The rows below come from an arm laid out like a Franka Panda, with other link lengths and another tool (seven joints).
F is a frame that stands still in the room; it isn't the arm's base.
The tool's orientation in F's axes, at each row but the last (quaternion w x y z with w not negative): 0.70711, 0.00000, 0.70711, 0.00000; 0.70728, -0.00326, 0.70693, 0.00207; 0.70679, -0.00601, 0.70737, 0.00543; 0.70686, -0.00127, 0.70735, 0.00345; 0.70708, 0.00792, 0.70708, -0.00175; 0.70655, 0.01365, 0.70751, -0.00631; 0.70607, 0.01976, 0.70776, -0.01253
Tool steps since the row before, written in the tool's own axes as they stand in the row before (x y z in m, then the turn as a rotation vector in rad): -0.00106, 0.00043, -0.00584, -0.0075, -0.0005, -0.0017; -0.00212, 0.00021, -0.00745, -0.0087, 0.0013, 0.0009; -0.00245, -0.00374, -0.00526, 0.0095, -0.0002, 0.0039; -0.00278, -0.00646, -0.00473, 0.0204, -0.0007, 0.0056; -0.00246, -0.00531, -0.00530, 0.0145, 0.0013, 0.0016; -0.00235, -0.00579, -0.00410, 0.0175, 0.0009, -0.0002; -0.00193, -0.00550, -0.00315, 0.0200, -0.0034, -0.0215
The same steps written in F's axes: -0.00584, 0.00043, 0.00106, -0.0017, -0.0005, 0.0075; -0.00745, 0.00016, 0.00212, 0.0009, 0.0013, 0.0087; -0.00520, -0.00382, 0.00246, 0.0039, -0.0001, -0.0095; -0.00468, -0.00650, 0.00276, 0.0056, -0.0006, -0.0204; -0.00537, -0.00526, 0.00241, 0.0016, 0.0014, -0.0145; -0.00426, -0.00570, 0.00230, -0.0002, 0.0011, -0.0175; -0.00339, -0.00537, 0.00188, -0.0217, -0.0022, -0.0200
